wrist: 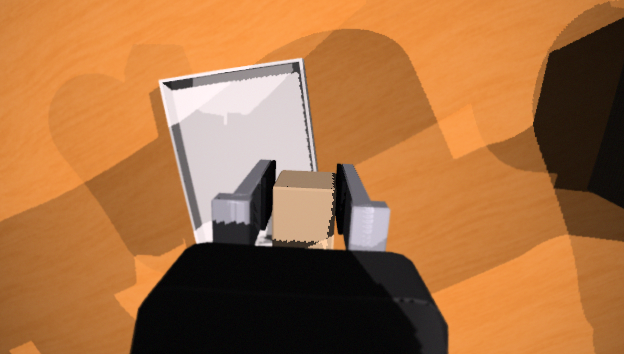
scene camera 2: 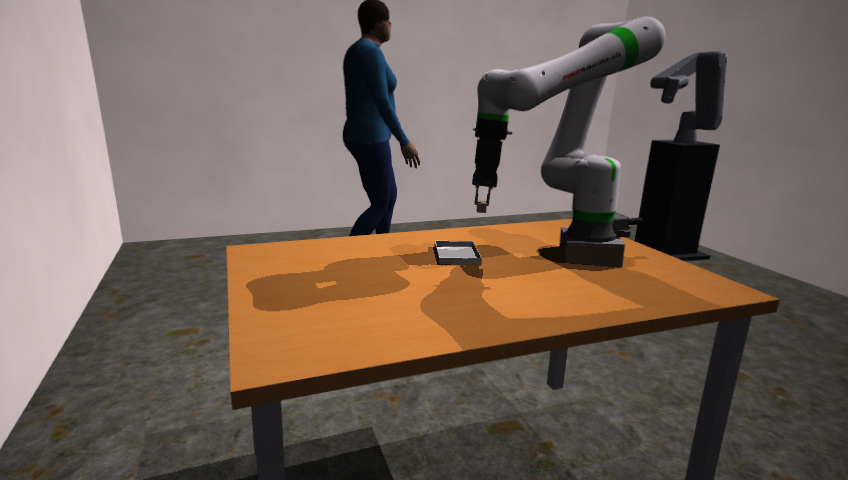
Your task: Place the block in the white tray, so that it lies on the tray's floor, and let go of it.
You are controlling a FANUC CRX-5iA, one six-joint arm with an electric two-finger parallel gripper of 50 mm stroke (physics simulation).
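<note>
A small tan block is held between the two fingers, high above the table. My gripper is shut on the block and points down. The white tray lies on the table, below the gripper in the scene view. In the wrist view the tray lies beyond and to the left of the block, and its near end is partly hidden behind the left finger, the block and the gripper body. The part of the tray's floor that shows bears shadows and no object.
The wooden table carries the robot's grey base block at its back right. A person is behind the table. A second, dark arm stands on a black pedestal at the right.
</note>
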